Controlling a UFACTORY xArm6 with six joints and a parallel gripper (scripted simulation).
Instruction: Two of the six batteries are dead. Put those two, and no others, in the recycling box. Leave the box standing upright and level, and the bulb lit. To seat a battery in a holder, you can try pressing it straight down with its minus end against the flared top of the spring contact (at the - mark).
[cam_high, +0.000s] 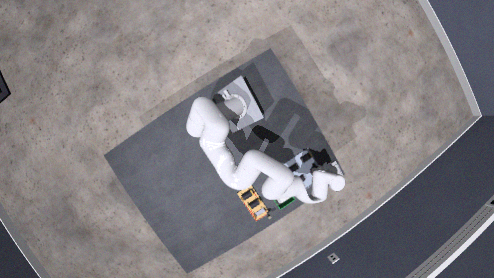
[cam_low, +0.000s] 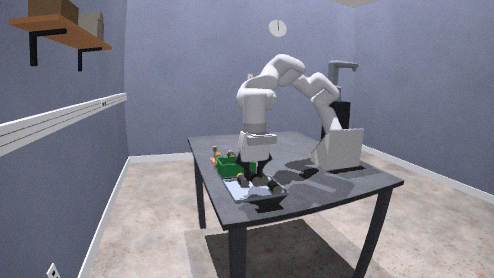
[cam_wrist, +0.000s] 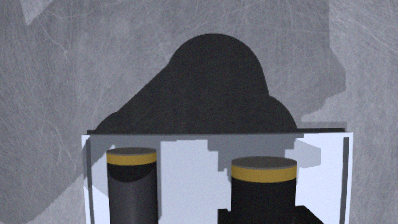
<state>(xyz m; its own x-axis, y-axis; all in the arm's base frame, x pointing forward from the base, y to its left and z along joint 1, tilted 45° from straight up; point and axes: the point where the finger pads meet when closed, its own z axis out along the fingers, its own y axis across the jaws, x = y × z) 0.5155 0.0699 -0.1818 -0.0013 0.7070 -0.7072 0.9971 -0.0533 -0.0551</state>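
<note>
The grey tray is 20 mm behind my hand, 40 mm to the right of it and 80 mm below it. Also, from my hand: green recycling box: 220 mm to the right, 60 mm below.
</note>
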